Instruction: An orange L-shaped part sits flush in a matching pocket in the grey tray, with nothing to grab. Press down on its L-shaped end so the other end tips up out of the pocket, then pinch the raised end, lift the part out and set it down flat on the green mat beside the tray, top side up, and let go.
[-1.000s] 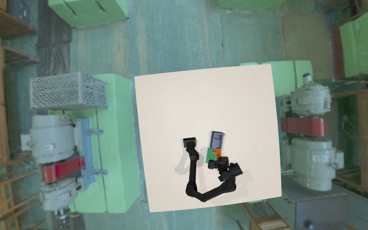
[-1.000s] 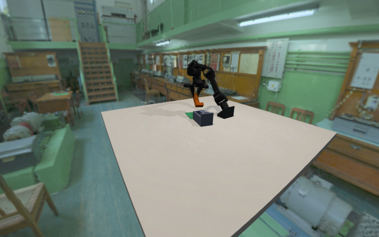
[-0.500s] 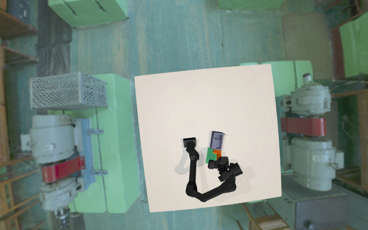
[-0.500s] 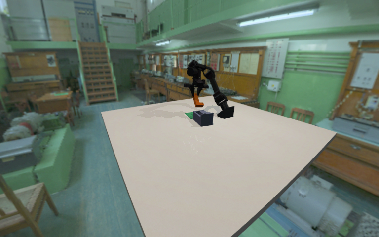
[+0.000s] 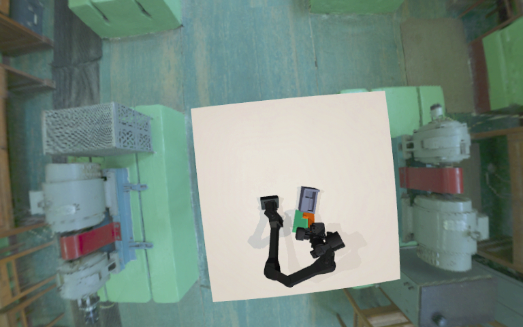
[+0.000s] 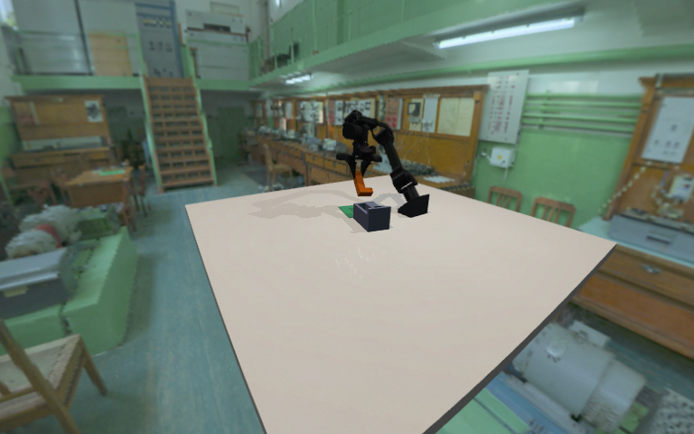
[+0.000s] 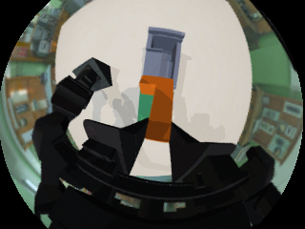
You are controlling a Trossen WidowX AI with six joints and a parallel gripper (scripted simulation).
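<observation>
Now: gripper tip 10 mm past the green mat, 20 mm to the left of it and 170 mm above it. Round my gripper tip: orange L-shaped part 40 mm to the left, 30 mm below.
</observation>
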